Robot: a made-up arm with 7 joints.
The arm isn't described. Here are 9 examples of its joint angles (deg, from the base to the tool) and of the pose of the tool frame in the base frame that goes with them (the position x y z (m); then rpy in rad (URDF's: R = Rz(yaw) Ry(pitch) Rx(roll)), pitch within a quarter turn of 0, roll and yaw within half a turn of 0).
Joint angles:
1: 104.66 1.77 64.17 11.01 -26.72 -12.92 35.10
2: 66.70 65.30 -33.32 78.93 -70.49 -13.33 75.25
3: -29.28 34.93 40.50 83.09 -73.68 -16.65 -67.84
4: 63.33 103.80 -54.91 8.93 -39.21 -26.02 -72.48
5: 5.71 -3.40 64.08 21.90 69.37 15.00 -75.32
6: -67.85 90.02 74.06 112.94 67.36 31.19 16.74
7: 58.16 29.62 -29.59 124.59 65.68 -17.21 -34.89
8: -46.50 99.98 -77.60 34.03 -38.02 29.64 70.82
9: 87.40 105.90 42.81 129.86 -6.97 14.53 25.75
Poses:
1: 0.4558 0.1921 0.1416 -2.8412 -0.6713 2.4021
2: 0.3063 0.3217 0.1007 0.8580 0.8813 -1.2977
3: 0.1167 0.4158 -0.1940 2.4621 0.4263 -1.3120
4: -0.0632 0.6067 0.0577 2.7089 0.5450 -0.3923
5: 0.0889 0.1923 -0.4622 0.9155 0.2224 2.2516
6: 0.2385 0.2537 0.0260 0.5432 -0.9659 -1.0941
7: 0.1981 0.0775 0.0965 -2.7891 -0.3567 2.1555
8: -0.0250 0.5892 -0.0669 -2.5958 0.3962 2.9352
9: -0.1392 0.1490 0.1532 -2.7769 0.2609 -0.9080
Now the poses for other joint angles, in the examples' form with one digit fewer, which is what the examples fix.
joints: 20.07 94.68 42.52 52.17 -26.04 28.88 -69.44
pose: 0.084 0.502 0.212 -2.785 -0.599 -0.436
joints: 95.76 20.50 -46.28 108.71 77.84 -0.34 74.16
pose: 0.175 0.014 0.189 1.234 -0.654 2.259
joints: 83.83 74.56 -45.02 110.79 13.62 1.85 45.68
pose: 0.218 0.212 0.150 1.415 -0.011 -2.242
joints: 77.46 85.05 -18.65 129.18 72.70 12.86 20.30
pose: 0.109 0.185 0.172 1.943 -0.500 -2.808
